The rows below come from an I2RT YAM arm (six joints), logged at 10 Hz.
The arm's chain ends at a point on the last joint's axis. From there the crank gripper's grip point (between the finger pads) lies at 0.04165 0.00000 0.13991 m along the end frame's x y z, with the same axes.
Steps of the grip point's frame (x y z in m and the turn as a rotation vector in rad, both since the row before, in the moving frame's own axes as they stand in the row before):
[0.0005, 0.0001, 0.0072, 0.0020, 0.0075, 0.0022]
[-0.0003, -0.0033, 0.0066, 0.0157, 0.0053, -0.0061]
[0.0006, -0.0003, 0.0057, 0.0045, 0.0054, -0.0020]
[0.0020, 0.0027, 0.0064, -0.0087, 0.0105, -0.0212]
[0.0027, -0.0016, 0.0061, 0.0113, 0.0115, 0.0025]
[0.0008, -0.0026, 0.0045, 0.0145, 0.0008, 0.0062]
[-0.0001, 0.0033, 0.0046, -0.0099, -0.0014, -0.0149]
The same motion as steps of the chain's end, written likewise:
[-0.0005, 0.0003, 0.0075, 0.0020, 0.0075, 0.0022]
[-0.0010, -0.0008, 0.0068, 0.0157, 0.0053, -0.0061]
[-0.0002, 0.0004, 0.0059, 0.0045, 0.0054, -0.0020]
[0.0005, 0.0024, 0.0068, -0.0087, 0.0105, -0.0212]
[0.0011, -0.0001, 0.0066, 0.0113, 0.0115, 0.0025]
[0.0007, -0.0008, 0.0045, 0.0145, 0.0008, 0.0062]
[0.0001, 0.0025, 0.0045, -0.0099, -0.0014, -0.0149]

